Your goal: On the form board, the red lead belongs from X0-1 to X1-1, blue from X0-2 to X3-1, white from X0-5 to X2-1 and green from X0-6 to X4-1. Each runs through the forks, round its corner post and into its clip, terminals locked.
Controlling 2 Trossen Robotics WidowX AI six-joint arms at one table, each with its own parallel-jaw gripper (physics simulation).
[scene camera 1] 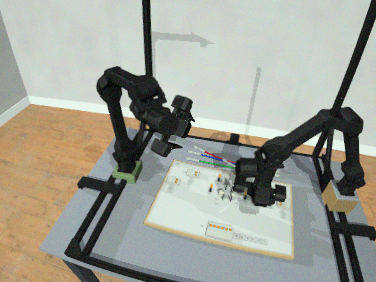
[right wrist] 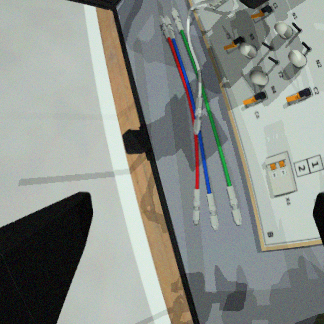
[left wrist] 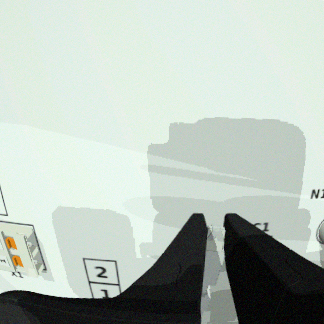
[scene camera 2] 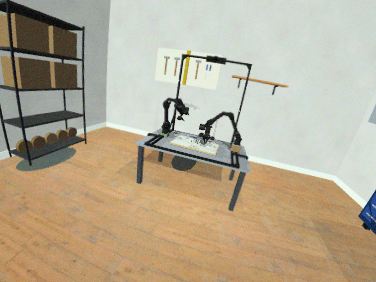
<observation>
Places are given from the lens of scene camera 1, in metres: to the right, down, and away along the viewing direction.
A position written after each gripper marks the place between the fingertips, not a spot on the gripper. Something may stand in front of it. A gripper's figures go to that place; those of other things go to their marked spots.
left gripper [scene camera 1: 254, 202]: 0.25, 0.23, 0.85
right gripper [scene camera 1: 187, 134]: 0.00, -0.02, 0.77
</observation>
